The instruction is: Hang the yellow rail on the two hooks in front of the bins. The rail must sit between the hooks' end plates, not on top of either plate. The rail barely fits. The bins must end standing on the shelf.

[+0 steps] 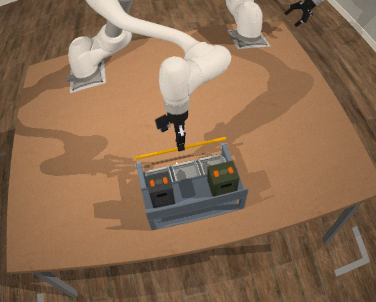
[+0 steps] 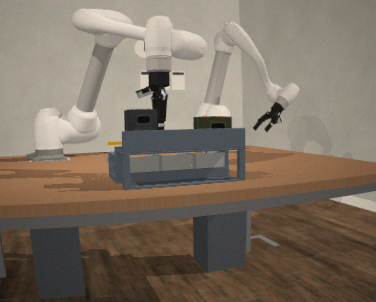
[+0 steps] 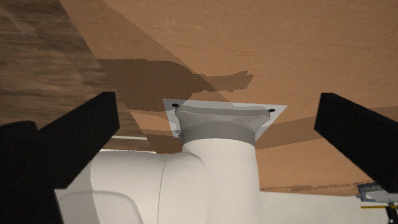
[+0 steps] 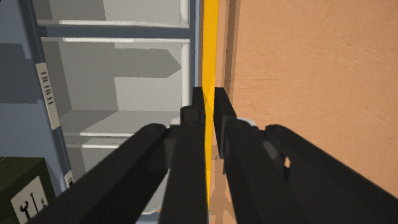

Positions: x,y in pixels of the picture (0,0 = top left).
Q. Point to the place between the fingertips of my left gripper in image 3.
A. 216,110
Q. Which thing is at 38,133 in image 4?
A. A blue-grey shelf.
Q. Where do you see a blue-grey shelf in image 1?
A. At 196,189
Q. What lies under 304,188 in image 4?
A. My right gripper.
